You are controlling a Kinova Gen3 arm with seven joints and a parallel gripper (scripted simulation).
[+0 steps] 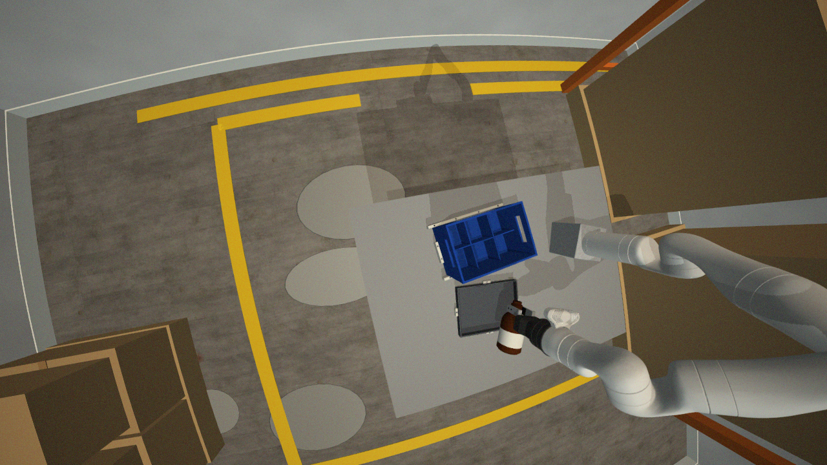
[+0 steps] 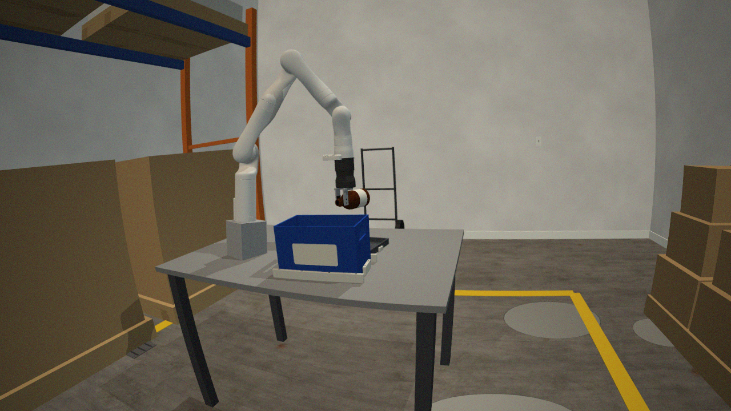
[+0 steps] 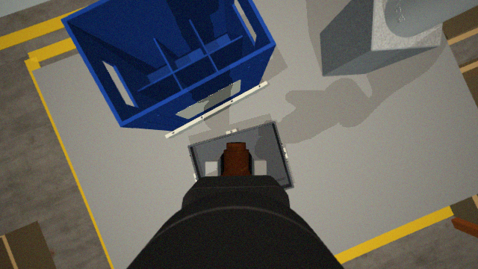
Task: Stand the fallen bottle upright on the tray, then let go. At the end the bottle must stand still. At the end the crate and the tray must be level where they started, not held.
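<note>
The brown bottle is 5 cm to the left of my hand, 1 cm below it and 1 cm ahead of it. Also, from my hand: dark grey tray 19 cm below, 5 cm to the left; then blue crate 21 cm to the right, 12 cm below, 4 cm ahead.
</note>
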